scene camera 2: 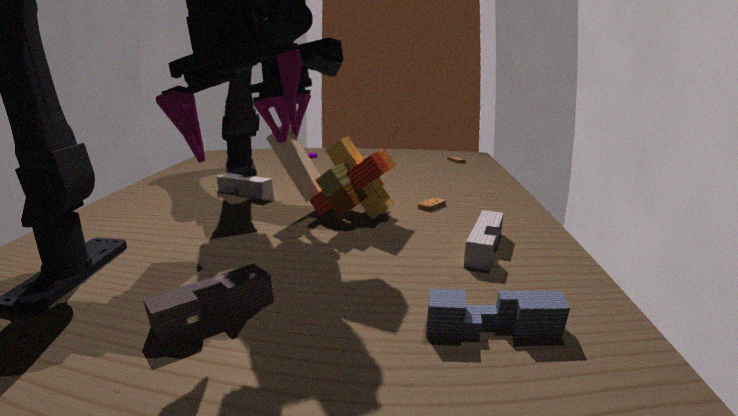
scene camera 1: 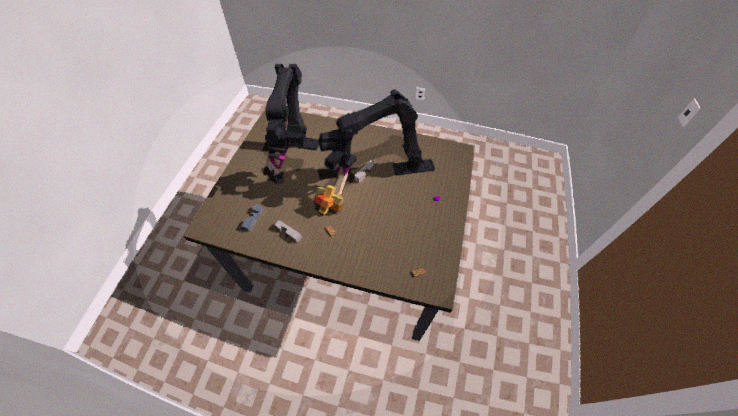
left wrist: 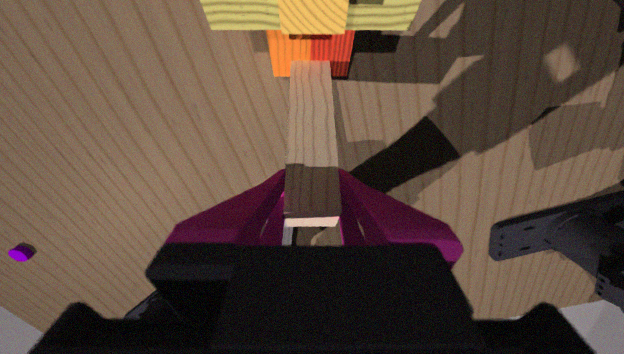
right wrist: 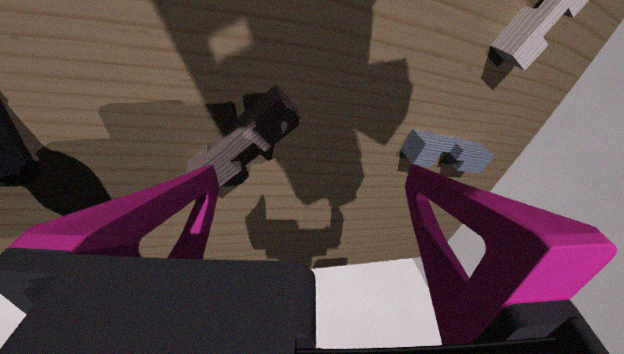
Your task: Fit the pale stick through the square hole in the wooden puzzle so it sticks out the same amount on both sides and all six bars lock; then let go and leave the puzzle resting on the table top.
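Frame: origin at the left arm's base, x right, y ahead, z up, level; centimetres.
Seen in the pictures: left gripper, fingertip midpoint: (scene camera 2: 287, 140) (scene camera 1: 342, 173) (left wrist: 312, 178); right gripper, fingertip midpoint: (scene camera 2: 246, 147) (scene camera 1: 280, 162) (right wrist: 311, 175); left arm's base, origin of the base link: (scene camera 2: 240, 168) (scene camera 1: 413, 167); right arm's base, origin of the base link: (scene camera 2: 69, 274) (left wrist: 561, 223).
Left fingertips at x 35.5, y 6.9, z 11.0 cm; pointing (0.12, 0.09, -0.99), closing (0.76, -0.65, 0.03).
Observation:
Pixels of each thing's top centre, then the offset from my left fingertips to it.
- pale stick, middle of its top: (left wrist: 313, 171) (scene camera 2: 296, 126) (scene camera 1: 339, 172) dx +1.1, dy +1.2, dz +2.4 cm
- dark notched block, middle of its top: (scene camera 2: 206, 286) (right wrist: 241, 152) (scene camera 1: 274, 171) dx +31.7, dy -13.7, dz -7.9 cm
- blue-grey notched block, middle of its top: (scene camera 2: 500, 299) (right wrist: 456, 160) (scene camera 1: 251, 215) dx +42.4, dy +10.1, dz -7.9 cm
- grey block, middle of its top: (left wrist: 278, 242) (scene camera 2: 243, 177) (scene camera 1: 364, 169) dx -11.3, dy -7.3, dz -7.9 cm
- purple bead, middle of its top: (left wrist: 17, 255) (scene camera 1: 437, 198) dx -41.5, dy +13.4, dz -10.2 cm
The wooden puzzle (scene camera 1: 329, 200) of yellow, orange and red bars rests tilted on the table; it also shows in scene camera 2 (scene camera 2: 352, 178) and at the top of the left wrist view (left wrist: 310, 31). My left gripper (scene camera 1: 343, 169) is shut on the pale stick (scene camera 1: 341, 182), held slanting down with its far end against the puzzle's orange and red bars (left wrist: 312, 112). The stick also shows in scene camera 2 (scene camera 2: 297, 167). My right gripper (scene camera 1: 276, 162) is open and empty above the table's far left part (right wrist: 310, 211).
A dark notched block (right wrist: 247, 135) lies under the right gripper. A blue-grey notched block (scene camera 1: 252, 217) and a pale grey one (scene camera 1: 288, 231) lie front left. A grey block (scene camera 1: 360, 175) lies beside the stick. Two small brown tiles (scene camera 1: 330, 230) (scene camera 1: 418, 272) and a purple bead (scene camera 1: 436, 198) lie scattered.

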